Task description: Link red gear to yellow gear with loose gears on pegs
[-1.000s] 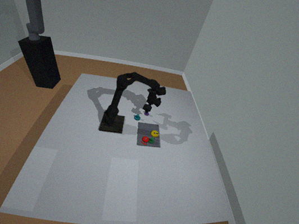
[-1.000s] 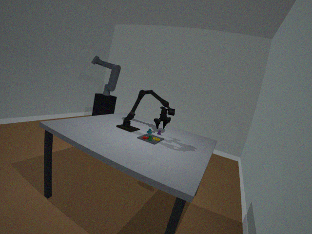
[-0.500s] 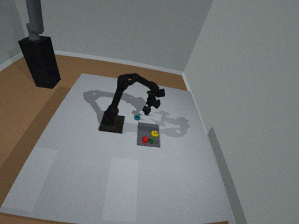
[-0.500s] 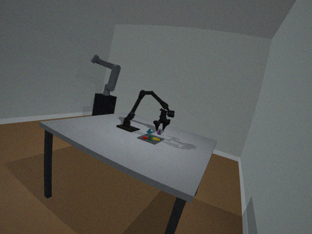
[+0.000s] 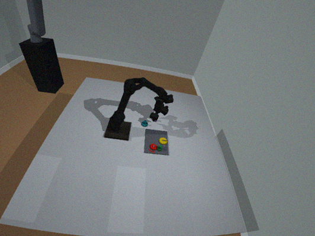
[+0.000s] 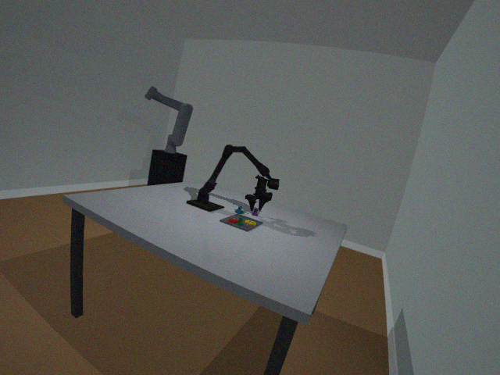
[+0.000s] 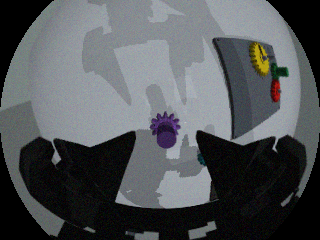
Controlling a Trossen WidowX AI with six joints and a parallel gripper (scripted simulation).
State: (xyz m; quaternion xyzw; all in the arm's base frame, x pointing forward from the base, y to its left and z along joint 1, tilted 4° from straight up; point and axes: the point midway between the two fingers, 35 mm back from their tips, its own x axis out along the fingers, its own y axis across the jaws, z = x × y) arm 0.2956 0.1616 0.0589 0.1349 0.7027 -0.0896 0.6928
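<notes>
The purple gear is 1 cm below my gripper tip. Also, from my gripper tip: yellow gear (21 cm to the right, 7 cm ahead, 1 cm below); red gear (27 cm to the right, 1 cm below); teal gear (8 cm behind, 6 cm to the right, 1 cm below).
</notes>
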